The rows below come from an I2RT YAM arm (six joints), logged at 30 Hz.
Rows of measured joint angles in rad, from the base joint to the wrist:
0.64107, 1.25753, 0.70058, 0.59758, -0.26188, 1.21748
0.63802, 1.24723, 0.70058, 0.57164, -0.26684, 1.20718
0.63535, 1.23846, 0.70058, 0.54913, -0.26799, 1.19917
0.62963, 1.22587, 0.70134, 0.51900, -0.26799, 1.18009
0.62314, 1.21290, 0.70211, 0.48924, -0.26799, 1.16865
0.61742, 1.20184, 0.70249, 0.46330, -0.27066, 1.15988
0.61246, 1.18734, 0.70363, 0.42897, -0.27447, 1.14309
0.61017, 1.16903, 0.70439, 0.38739, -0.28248, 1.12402
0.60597, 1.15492, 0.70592, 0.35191, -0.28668, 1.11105
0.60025, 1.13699, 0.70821, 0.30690, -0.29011, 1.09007
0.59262, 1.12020, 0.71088, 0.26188, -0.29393, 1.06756
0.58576, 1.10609, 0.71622, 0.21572, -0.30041, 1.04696
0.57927, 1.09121, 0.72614, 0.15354, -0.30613, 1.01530
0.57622, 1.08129, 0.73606, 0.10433, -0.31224, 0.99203
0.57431, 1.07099, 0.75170, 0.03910, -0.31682, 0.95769
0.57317, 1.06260, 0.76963, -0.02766, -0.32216, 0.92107
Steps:
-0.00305, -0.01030, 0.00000, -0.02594, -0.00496, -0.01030
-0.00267, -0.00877, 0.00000, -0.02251, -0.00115, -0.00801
-0.00572, -0.01259, 0.00076, -0.03013, 0.00000, -0.01908
-0.00649, -0.01297, 0.00077, -0.02976, 0.00000, -0.01144
-0.00572, -0.01106, 0.00038, -0.02594, -0.00267, -0.00877
-0.00496, -0.01450, 0.00114, -0.03433, -0.00381, -0.01679
-0.00229, -0.01831, 0.00076, -0.04158, -0.00801, -0.01907
-0.00420, -0.01411, 0.00153, -0.03548, -0.00420, -0.01297
-0.00572, -0.01793, 0.00229, -0.04501, -0.00343, -0.02098
-0.00763, -0.01679, 0.00267, -0.04502, -0.00382, -0.02251
-0.00686, -0.01411, 0.00534, -0.04616, -0.00648, -0.02060
-0.00649, -0.01488, 0.00992, -0.06218, -0.00572, -0.03166
-0.00305, -0.00992, 0.00992, -0.04921, -0.00611, -0.02327
-0.00191, -0.01030, 0.01564, -0.06523, -0.00458, -0.03434
-0.00114, -0.00839, 0.01793, -0.06676, -0.00534, -0.03662

